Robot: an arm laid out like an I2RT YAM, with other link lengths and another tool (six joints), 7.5 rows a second.
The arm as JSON. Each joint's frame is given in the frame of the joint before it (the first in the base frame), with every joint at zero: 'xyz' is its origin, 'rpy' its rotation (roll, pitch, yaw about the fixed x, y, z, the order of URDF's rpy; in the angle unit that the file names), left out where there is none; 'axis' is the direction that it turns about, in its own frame. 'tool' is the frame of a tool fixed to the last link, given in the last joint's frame.
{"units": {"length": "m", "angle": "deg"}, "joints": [
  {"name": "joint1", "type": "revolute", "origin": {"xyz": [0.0, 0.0, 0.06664]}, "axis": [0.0, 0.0, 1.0]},
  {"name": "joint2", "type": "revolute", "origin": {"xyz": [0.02, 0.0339, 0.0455]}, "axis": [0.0, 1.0, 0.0]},
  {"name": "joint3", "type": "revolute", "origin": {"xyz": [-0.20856, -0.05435, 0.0]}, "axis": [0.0, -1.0, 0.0]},
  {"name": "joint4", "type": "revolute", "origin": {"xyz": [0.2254, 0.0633, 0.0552]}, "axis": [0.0, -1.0, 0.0]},
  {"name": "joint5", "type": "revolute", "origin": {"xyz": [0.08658, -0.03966, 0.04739]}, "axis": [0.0, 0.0, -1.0]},
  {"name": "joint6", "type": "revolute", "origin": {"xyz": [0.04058, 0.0, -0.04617]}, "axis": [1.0, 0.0, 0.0]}
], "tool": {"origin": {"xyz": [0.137, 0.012, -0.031], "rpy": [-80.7, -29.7, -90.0]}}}
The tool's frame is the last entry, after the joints.
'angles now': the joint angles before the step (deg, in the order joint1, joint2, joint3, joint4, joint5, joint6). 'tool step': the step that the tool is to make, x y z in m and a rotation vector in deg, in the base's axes. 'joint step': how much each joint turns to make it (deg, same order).
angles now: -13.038, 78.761, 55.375, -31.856, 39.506, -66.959
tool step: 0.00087, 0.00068, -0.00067, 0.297, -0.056, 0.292
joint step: 0.000, 0.000, -0.002, 0.044, -0.414, -0.087
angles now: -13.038, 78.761, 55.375, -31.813, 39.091, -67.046
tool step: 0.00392, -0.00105, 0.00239, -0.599, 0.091, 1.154
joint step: 0.000, 0.001, 0.000, 1.093, -0.175, -1.661
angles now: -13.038, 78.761, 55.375, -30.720, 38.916, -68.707
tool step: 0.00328, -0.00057, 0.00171, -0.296, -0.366, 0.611
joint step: 0.000, 0.000, -0.001, 0.918, -0.196, -0.788
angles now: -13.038, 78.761, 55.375, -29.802, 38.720, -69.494
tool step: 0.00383, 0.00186, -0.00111, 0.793, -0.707, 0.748
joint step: 0.021, 0.000, -0.001, 0.526, -1.182, -0.023
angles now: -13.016, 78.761, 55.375, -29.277, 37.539, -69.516
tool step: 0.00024, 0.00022, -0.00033, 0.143, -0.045, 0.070
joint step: -0.022, 0.002, 0.000, 0.000, -0.174, 0.022
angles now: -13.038, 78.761, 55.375, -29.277, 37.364, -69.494
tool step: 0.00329, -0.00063, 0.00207, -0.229, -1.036, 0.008
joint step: 0.022, 0.000, -0.001, 1.049, 0.000, 0.022
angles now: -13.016, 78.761, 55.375, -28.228, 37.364, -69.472
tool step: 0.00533, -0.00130, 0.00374, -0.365, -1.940, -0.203
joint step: -0.001, 0.000, 0.000, 1.814, 0.065, 0.262
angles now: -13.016, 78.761, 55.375, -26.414, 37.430, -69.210
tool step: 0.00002, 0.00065, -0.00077, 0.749, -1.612, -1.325
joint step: 0.001, 0.001, 0.000, 0.086, 0.023, 2.164
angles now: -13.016, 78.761, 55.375, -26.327, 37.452, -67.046
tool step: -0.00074, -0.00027, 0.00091, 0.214, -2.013, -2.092
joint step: 0.132, -0.001, -0.002, 0.262, 0.940, 2.688
